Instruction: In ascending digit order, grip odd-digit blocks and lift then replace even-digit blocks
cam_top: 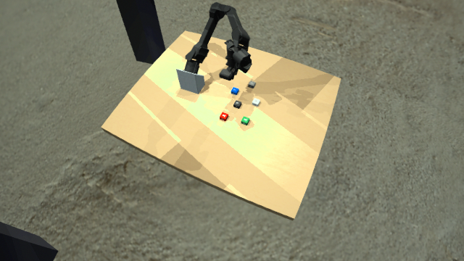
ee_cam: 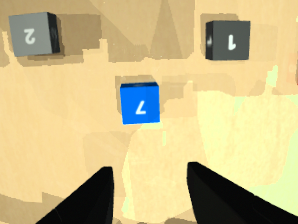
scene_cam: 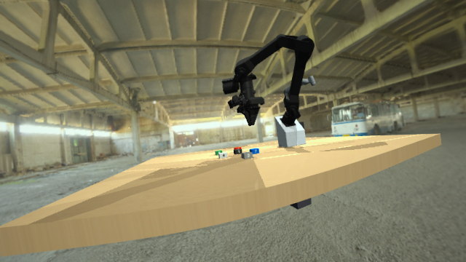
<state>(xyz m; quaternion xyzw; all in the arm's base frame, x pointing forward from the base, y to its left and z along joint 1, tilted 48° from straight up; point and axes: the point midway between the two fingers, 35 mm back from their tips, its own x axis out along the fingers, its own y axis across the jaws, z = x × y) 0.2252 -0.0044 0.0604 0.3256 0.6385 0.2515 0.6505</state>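
The red block is 1 cm ahead of my gripper tip, 17 cm to the right of it and 11 cm below it. The rest, counted from my gripper tip: black block 5 cm ahead, 8 cm to the right, 11 cm below; then grey block 7 cm ahead, 8 cm to the left, 11 cm below; then blue block 11 cm below.
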